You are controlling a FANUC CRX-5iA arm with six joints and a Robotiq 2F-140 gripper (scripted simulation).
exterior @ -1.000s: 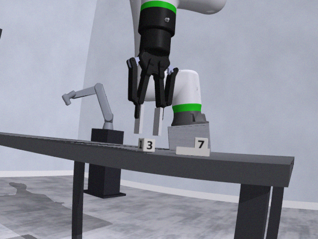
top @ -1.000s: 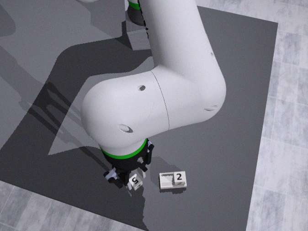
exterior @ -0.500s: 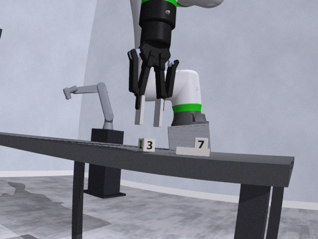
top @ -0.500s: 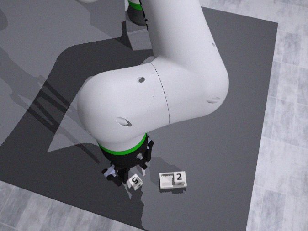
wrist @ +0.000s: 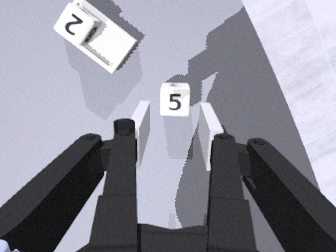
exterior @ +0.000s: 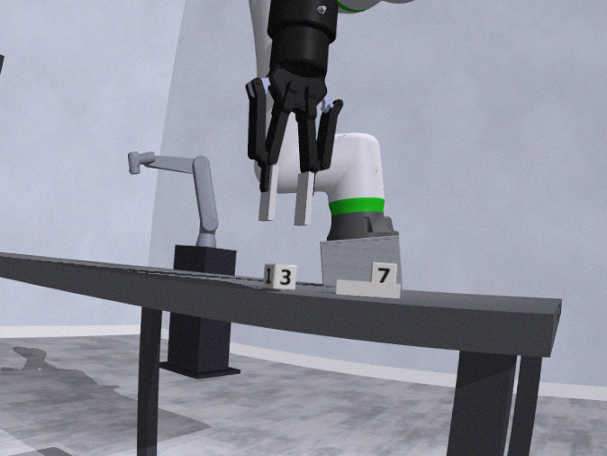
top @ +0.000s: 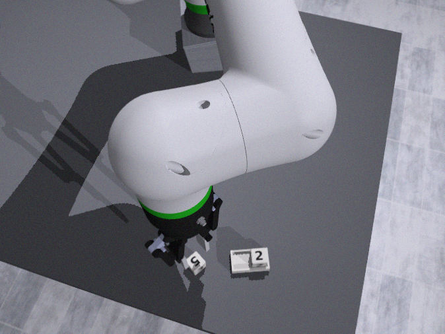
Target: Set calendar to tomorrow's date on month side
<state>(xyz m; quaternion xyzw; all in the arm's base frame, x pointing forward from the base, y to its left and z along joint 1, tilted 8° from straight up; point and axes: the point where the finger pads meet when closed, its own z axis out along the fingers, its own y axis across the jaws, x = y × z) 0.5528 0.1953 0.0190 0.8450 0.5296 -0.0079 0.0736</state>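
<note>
Right now my hand is 100 mm above the cube. From my hand the other things lie so: tray: 100 mm to the left, 100 mm below, 50 mm behind.
</note>
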